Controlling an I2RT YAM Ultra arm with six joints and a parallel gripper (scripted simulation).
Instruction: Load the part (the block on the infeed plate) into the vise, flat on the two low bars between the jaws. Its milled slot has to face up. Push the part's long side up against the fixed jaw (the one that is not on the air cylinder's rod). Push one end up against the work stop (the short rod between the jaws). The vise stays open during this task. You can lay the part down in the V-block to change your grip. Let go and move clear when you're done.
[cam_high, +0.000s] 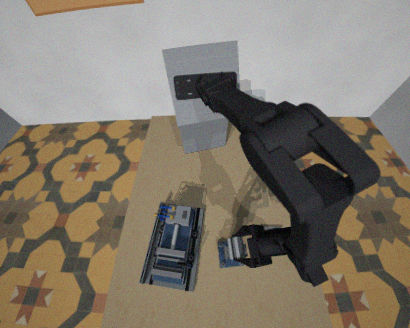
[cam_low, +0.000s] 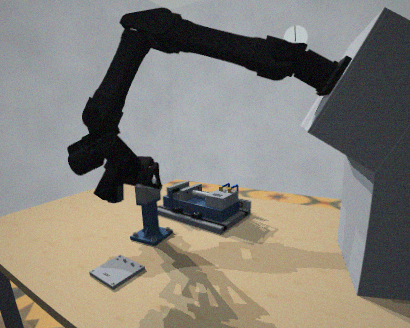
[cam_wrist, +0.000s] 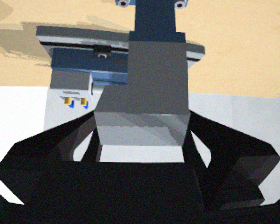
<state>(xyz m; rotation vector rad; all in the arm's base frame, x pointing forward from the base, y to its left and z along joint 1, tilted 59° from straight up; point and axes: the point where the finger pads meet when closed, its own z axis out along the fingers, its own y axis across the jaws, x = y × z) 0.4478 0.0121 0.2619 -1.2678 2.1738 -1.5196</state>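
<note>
Now: the part right at my hand. The rest, counted from my hand: air cylinder rod 20 cm to the right, 8 cm below, 6 cm behind; then V-block post 10 cm below, 1 cm ahead; then work stop 18 cm to the right, 7 cm below, 3 cm ahead.
</note>
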